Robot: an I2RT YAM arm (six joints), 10 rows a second.
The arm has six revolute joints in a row. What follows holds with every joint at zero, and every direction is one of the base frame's.
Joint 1 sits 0.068 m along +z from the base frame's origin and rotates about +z.
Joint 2 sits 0.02 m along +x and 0.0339 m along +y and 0.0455 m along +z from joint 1 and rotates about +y.
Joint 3 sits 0.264 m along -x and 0.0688 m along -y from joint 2 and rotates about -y.
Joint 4 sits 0.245 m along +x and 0.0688 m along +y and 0.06 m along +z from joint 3 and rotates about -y.
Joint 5 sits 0.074 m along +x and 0.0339 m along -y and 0.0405 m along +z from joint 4 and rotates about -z.
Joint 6 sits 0.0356 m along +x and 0.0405 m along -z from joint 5 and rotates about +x.
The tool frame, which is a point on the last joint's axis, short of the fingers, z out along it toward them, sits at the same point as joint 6; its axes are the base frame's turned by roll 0, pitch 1.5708 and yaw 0 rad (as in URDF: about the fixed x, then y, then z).
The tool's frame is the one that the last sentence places.
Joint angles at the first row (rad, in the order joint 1, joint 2, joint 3, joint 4, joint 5, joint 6):
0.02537, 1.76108, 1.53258, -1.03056, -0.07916, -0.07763
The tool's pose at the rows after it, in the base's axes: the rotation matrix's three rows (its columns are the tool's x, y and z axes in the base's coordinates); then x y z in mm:
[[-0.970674 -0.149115 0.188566], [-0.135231 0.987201 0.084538], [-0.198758 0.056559 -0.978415]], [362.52 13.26 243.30]
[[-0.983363 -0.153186 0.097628], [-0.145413 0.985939 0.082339], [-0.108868 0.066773 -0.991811]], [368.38 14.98 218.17]
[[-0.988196 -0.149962 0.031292], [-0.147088 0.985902 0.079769], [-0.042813 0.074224 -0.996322]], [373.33 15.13 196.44]
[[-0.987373 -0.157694 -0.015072], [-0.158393 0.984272 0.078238], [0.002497 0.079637 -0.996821]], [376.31 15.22 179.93]
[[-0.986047 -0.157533 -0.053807], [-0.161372 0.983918 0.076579], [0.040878 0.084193 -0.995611]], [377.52 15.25 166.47]
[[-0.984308 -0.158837 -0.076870], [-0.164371 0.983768 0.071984], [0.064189 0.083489 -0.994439]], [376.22 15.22 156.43]
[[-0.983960 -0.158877 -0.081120], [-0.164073 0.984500 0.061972], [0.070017 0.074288 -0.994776]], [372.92 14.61 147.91]
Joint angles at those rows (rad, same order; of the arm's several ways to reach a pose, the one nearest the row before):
0.02880, 1.83968, 1.53106, -1.06946, -0.07916, -0.10777
0.03301, 1.91025, 1.52954, -1.08931, -0.07916, -0.11348
0.03301, 1.97088, 1.52799, -1.09388, -0.07877, -0.11501
0.03298, 2.01554, 1.52536, -1.09314, -0.07877, -0.12647
0.03299, 2.04986, 1.52036, -1.09273, -0.07839, -0.12951
0.03339, 2.06626, 1.50282, -1.08206, -0.07458, -0.13217
0.03299, 2.06702, 1.46808, -1.05114, -0.06466, -0.13219

